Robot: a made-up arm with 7 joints.
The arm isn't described. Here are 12 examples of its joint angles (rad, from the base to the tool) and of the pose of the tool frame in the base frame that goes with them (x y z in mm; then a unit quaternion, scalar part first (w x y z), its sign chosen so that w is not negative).
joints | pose
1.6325 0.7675 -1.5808 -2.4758 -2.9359 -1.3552 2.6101 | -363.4 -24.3 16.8 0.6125 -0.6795 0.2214 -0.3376
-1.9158 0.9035 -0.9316 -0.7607 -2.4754 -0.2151 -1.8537 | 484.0 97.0 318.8 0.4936 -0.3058 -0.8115 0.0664
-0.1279 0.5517 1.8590 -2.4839 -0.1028 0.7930 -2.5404 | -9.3 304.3 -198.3 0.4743 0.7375 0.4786 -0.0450
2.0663 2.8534 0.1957 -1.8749 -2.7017 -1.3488 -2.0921 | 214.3 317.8 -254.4 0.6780 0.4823 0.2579 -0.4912
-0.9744 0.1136 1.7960 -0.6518 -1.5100 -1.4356 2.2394 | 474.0 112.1 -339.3 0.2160 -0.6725 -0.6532 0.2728
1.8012 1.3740 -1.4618 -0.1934 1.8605 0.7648 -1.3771 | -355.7 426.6 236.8 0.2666 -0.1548 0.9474 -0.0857
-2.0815 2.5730 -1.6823 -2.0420 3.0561 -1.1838 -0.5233 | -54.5 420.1 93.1 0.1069 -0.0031 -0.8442 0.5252
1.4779 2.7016 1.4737 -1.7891 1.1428 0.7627 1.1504 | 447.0 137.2 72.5 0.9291 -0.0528 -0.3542 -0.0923
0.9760 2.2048 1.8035 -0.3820 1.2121 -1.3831 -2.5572 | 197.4 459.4 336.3 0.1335 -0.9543 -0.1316 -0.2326
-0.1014 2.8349 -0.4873 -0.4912 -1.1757 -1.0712 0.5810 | 50.6 223.8 554.4 0.5350 0.5719 0.3977 -0.4781
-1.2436 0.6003 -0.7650 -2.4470 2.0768 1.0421 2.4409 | 367.8 -29.1 -8.1 0.8644 -0.2295 0.4149 0.1672
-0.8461 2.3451 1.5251 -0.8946 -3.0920 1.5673 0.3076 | -277.1 325.1 389.9 0.3396 -0.3930 -0.5015 -0.6918
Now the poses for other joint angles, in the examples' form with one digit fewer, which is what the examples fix.
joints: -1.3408 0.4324 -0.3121 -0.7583 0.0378 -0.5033 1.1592
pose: 588 1 5 0.385 -0.433 -0.808 -0.111
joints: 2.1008 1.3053 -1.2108 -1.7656 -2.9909 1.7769 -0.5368
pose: -389 173 214 0.086 0.399 -0.222 -0.886
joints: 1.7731 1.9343 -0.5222 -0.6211 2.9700 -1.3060 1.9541
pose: -76 580 108 0.317 0.029 -0.892 0.322
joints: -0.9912 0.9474 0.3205 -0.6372 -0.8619 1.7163 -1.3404
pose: 449 389 -15 0.819 0.386 0.389 -0.171
